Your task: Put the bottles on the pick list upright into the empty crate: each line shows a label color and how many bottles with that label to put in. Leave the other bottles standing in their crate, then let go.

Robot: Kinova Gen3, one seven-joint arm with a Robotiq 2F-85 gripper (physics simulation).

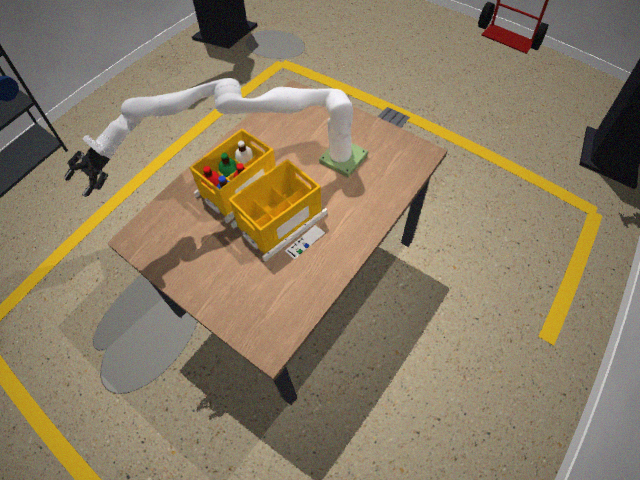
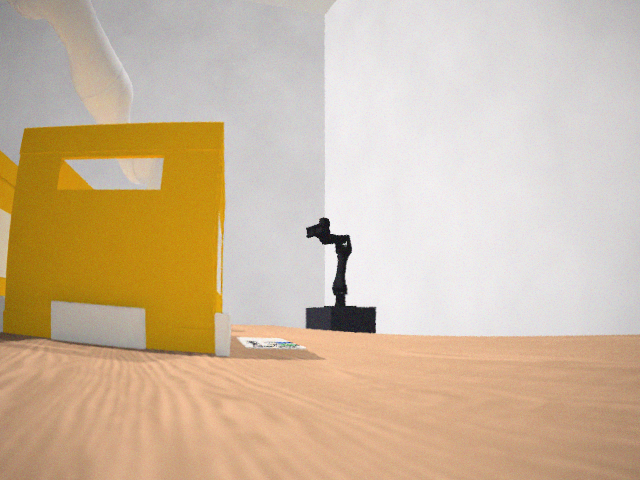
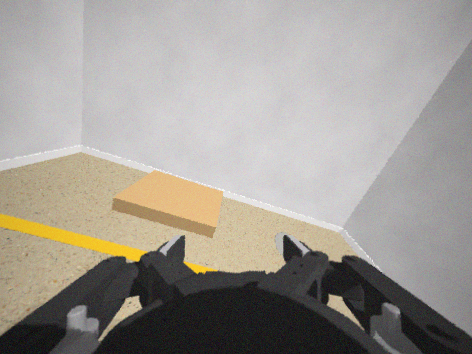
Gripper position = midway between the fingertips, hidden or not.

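Note:
Gripper (image 1: 74,187) (image 3: 234,246) visible in both images.

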